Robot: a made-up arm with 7 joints. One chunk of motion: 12 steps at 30 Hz.
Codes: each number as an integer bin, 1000 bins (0 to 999) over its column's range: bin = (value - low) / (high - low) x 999, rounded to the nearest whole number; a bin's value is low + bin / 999 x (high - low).
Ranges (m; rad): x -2..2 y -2..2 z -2..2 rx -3.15..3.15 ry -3.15..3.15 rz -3.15..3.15
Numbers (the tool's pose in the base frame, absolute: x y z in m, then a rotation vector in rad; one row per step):
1: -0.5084 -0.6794 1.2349 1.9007 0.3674 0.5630
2: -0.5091 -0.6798 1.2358 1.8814 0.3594 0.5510
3: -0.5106 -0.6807 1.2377 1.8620 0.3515 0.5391
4: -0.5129 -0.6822 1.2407 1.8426 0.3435 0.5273
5: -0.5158 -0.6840 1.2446 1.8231 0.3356 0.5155
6: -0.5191 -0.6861 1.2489 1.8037 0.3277 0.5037
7: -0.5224 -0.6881 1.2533 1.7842 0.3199 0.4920
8: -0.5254 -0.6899 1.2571 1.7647 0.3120 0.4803
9: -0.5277 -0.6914 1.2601 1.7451 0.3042 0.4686
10: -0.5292 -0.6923 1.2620 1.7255 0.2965 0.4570
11: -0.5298 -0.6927 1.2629 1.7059 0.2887 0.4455
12: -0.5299 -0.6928 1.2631 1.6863 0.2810 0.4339
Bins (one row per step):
1: 373 330 808 801 558 589
2: 372 330 808 798 556 587
3: 372 329 809 795 555 585
4: 371 329 809 792 554 583
5: 371 329 810 789 553 581
6: 370 328 811 786 551 579
7: 369 328 813 782 550 578
8: 368 327 813 779 549 576
9: 368 327 814 776 548 574
10: 367 327 815 773 547 572
11: 367 326 815 770 545 570
12: 367 326 815 767 544 568

